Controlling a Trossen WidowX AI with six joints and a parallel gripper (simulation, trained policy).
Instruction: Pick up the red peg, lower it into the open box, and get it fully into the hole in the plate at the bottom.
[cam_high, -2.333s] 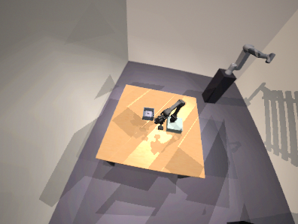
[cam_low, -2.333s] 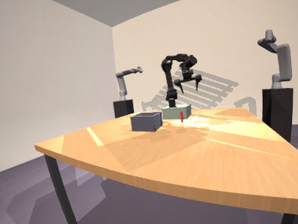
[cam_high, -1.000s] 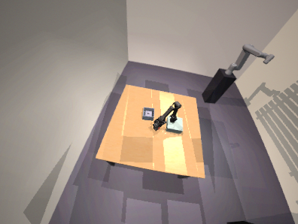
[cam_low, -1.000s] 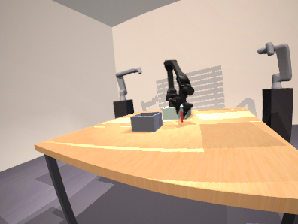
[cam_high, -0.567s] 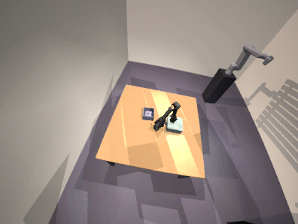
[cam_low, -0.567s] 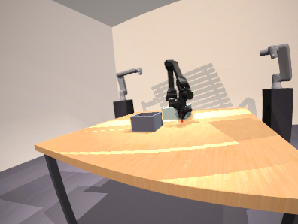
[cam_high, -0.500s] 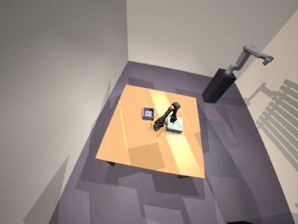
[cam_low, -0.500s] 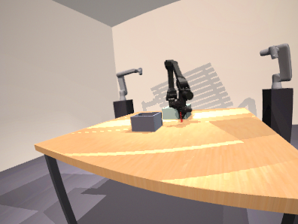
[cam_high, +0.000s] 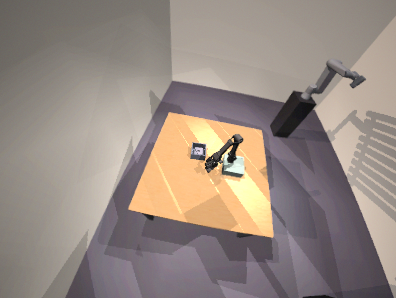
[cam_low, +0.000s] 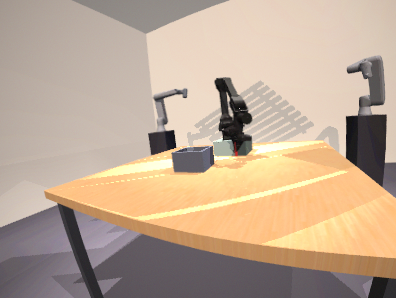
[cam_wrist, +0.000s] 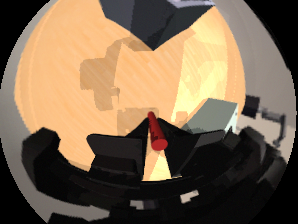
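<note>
Now: gripper tip 19 cm to the left of the plate and 16 cm short of it. Also, from my gripper tip: red peg (1 cm above); then grey box (19 cm to the right, 16 cm ahead, 2 cm below).
</note>
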